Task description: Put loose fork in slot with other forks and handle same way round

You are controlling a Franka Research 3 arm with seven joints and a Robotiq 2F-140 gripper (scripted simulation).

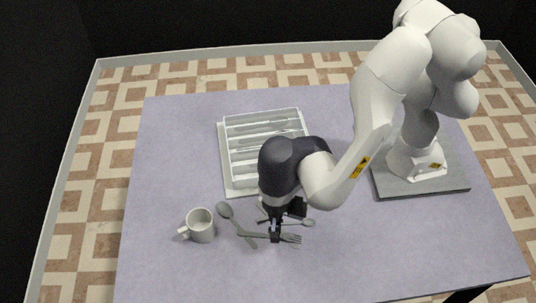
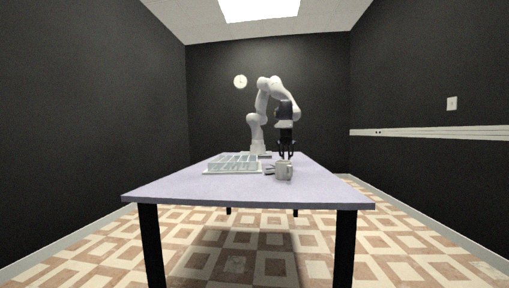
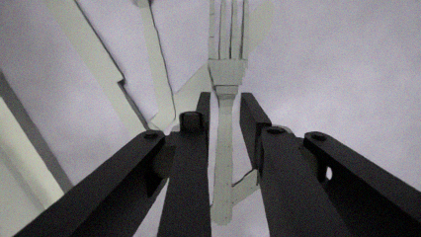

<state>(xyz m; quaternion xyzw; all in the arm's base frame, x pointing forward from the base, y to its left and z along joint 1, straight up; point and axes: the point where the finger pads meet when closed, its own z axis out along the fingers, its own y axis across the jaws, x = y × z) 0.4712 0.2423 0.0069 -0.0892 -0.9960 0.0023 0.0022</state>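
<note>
Now: the knife 80 mm to the right of my hand, 30 mm below it and 20 mm behind it. Also, from my hand: white mug (220 mm ahead, 30 mm to the right); then spoon (280 mm to the right, 10 mm below, 10 mm behind).
</note>
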